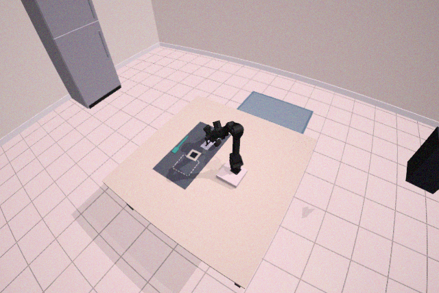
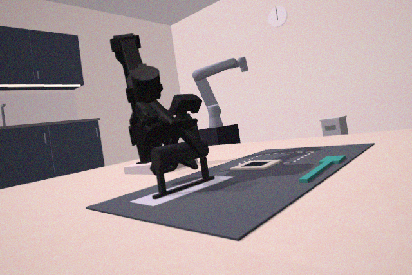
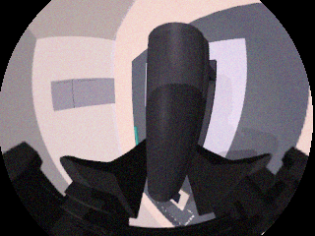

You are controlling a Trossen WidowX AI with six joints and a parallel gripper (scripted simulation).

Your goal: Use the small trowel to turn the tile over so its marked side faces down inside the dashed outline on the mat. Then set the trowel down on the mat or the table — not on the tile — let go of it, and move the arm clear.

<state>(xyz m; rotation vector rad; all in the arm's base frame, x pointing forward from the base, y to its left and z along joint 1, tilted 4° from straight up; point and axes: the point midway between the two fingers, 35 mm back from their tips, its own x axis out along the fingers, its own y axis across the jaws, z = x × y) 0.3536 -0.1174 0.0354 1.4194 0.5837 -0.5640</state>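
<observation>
My gripper tip is 2 cm short of the dark mat, 15 cm to the right of it and 7 cm above it. Also, from my gripper tip: teal t-shaped tool 16 cm ahead, 19 cm to the left, 4 cm below; then trowel 3 cm behind, 1 cm below; then white tile 1 cm behind, 18 cm to the left, 4 cm below.
</observation>
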